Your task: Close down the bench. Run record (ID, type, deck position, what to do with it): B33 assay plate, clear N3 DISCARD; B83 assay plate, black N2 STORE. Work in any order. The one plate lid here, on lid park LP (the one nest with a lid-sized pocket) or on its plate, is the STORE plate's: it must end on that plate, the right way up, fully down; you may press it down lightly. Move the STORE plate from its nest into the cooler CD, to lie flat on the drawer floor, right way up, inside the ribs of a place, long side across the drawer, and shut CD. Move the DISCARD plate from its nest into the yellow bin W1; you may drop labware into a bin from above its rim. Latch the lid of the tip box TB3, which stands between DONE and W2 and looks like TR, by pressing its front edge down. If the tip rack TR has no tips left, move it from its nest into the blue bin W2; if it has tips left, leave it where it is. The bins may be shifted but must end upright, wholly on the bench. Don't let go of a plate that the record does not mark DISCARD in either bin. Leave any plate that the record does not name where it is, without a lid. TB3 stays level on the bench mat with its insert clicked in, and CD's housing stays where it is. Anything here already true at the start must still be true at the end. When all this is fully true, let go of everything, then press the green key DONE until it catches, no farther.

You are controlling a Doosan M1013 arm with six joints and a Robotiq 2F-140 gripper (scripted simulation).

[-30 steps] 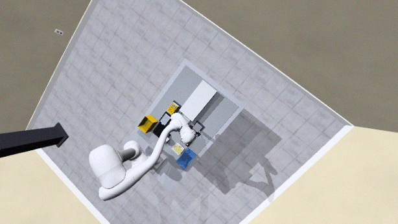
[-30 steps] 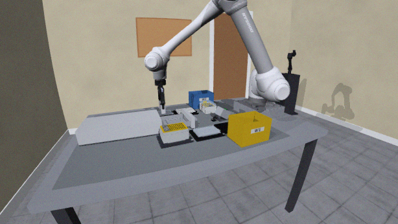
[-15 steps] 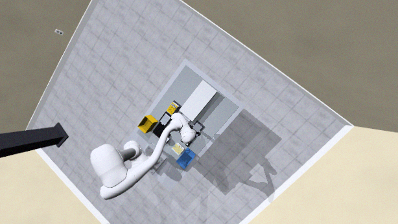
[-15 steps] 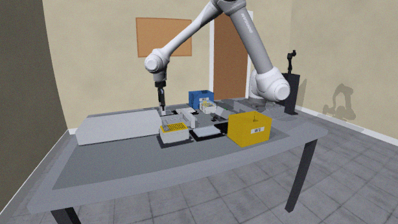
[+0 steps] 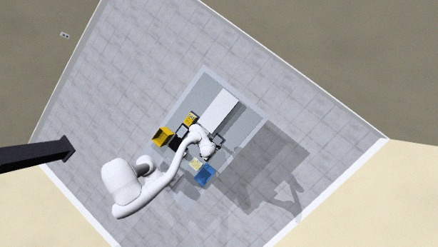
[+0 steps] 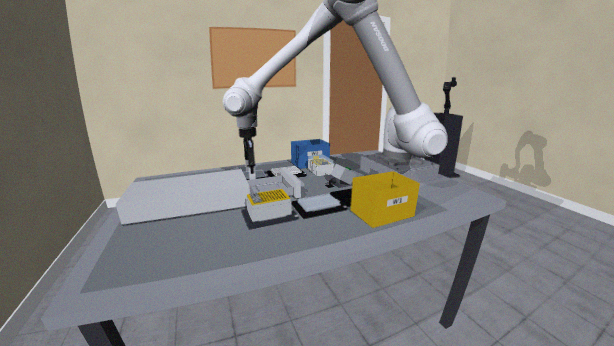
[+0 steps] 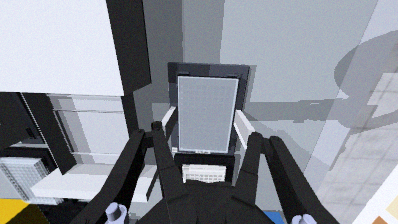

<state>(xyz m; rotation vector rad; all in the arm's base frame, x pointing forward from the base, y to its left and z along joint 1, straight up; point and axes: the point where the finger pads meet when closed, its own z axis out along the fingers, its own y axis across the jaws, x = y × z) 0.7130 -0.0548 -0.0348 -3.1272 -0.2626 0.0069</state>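
My gripper is now 1 cm above the see-through plate lid. From my hand the other things lie so: cooler CD 21 cm to the left, 9 cm ahead; drawer 19 cm to the left, 4 cm behind, 1 cm below; black plate 2 cm below.
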